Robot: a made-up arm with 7 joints. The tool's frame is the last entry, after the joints. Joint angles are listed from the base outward. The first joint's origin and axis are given. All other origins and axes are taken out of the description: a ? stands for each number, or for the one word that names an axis. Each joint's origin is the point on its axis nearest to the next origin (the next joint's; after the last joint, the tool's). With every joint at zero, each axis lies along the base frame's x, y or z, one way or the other. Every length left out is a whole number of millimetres.
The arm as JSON. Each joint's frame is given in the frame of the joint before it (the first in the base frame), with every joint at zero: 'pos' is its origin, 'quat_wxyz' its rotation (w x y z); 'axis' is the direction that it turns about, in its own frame. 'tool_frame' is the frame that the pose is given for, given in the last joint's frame.
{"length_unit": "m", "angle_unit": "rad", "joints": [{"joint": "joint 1", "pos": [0.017, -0.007, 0.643], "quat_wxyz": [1.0, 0.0, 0.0, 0.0], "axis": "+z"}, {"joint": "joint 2", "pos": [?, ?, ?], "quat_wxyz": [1.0, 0.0, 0.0, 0.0], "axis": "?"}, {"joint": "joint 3", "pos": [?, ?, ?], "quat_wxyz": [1.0, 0.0, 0.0, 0.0], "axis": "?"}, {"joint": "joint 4", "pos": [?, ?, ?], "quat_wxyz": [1.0, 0.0, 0.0, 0.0], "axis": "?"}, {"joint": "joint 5", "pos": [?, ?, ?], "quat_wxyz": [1.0, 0.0, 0.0, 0.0], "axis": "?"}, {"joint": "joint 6", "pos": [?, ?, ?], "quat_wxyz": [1.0, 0.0, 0.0, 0.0], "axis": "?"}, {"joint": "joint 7", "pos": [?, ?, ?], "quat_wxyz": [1.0, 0.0, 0.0, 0.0], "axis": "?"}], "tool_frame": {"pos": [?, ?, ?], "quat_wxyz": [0.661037, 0.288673, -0.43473, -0.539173]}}
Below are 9 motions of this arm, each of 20 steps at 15 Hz.
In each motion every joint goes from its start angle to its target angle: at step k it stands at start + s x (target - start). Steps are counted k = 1, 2, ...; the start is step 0. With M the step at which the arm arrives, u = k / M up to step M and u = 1 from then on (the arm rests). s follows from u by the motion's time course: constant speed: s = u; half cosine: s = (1 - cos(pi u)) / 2; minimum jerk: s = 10 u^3 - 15 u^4 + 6 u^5.
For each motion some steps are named. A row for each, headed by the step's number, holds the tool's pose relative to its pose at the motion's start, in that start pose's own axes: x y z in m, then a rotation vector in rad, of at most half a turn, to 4 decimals.
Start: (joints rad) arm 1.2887 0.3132 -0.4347 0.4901 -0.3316 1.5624 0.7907
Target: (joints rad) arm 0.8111 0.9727 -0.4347 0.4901 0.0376 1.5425 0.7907
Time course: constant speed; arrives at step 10
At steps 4, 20:
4: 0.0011 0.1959 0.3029 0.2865 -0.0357 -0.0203
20: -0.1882 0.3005 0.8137 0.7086 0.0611 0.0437

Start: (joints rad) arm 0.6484 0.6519 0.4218 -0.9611 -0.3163 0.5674 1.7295
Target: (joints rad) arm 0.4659 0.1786 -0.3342 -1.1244 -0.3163 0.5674 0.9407
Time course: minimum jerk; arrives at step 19
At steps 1, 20:
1: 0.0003 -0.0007 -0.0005 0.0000 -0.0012 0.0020
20: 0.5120 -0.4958 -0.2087 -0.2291 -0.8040 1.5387

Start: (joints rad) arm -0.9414 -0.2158 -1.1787 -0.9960 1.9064 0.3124 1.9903
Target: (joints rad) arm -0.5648 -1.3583 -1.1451 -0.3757 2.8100 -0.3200 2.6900
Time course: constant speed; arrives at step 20
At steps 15, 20:
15: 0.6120 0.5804 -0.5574 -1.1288 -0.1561 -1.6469
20: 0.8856 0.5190 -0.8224 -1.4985 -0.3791 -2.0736

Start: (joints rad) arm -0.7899 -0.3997 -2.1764 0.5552 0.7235 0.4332 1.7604
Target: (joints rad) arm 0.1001 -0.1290 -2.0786 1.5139 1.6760 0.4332 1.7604
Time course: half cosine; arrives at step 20
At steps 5, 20:
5: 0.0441 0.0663 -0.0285 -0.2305 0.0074 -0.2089
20: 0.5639 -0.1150 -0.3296 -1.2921 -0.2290 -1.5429

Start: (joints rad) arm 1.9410 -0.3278 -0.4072 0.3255 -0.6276 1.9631 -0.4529
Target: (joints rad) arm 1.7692 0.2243 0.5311 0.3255 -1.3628 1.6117 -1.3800
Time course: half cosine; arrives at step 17
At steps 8, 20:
8: 0.3510 -0.0149 0.0639 -0.1004 -0.3107 0.3368
20: 0.7525 -0.0139 0.2989 -0.2730 -0.7095 0.7510

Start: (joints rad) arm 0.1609 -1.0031 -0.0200 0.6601 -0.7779 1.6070 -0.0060
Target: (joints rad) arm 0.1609 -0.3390 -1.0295 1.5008 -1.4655 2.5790 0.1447
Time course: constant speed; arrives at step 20
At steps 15, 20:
15: 0.2435 -0.3300 0.1900 -0.0227 -0.2591 0.6025
20: 0.3220 -0.5229 0.3161 -0.0840 -0.1664 0.6215

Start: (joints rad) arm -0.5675 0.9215 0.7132 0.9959 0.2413 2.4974 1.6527
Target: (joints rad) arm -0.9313 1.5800 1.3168 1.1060 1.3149 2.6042 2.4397
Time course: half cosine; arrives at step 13
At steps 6, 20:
6: -0.0837 -0.3543 -0.0145 0.1002 0.2920 -0.7091
20: -0.1377 -0.8393 0.2089 0.3958 0.2856 -1.5516

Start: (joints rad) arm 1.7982 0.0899 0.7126 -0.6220 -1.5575 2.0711 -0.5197
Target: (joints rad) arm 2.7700 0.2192 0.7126 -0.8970 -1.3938 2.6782 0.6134
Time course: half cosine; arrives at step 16
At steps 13, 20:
13: -0.2003 -0.5748 0.2178 -0.2669 -0.2083 -1.4648
20: -0.2279 -0.6087 0.2639 -0.2675 -0.2660 -1.5597

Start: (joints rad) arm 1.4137 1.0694 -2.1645 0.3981 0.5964 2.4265 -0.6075
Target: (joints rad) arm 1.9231 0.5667 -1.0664 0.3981 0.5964 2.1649 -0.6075
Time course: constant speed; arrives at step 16
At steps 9, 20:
9: -0.4171 0.0730 0.3876 -0.4452 0.6956 -0.4775
20: -0.5506 0.2415 0.7666 -0.8544 1.2469 -0.8337

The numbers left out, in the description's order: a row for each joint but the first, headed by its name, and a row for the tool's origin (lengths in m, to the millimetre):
joint 2: xyz 0.01 -0.092 0.0, axis -y
joint 3: xyz -0.014 0.0 0.63, axis +z
joint 4: xyz 0.031 0.107 0.0, axis +y
joint 5: xyz -0.06 0.0 0.591, axis +z
joint 6: xyz -0.013 -0.134 0.0, axis -y
joint 7: xyz 0.028 0.0 0.123, axis +x
tool: xyz 0.0 -0.006 -0.027

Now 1 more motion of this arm.
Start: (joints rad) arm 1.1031 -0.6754 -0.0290 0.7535 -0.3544 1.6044 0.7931
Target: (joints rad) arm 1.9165 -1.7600 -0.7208 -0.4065 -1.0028 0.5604 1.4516
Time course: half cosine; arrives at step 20
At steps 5, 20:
5: -0.1105 -0.0481 -0.1119 -0.1201 -0.0494 0.0479
20: -1.0386 -0.9343 -0.0206 -0.0024 -0.1747 0.4730

